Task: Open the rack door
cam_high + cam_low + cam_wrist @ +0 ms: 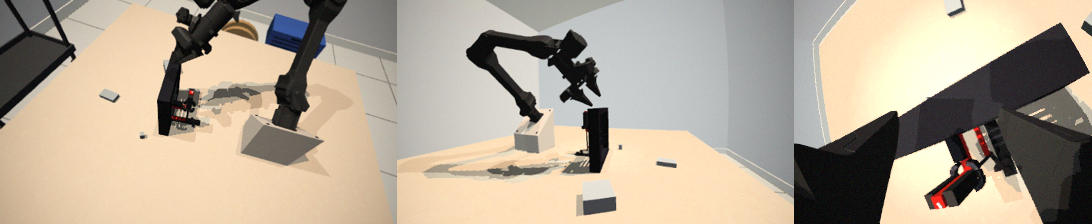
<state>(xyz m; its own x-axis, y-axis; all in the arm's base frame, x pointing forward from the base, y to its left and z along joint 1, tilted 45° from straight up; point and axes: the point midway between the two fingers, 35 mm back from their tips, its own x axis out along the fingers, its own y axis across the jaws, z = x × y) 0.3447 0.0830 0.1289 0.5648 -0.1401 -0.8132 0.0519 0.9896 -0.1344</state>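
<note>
The black handle is 110 mm below my gripper tip, 80 mm behind it and 50 mm to the left of it. Round my gripper tip: tiny cube: 220 mm below, 170 mm to the left, 40 mm ahead.
</note>
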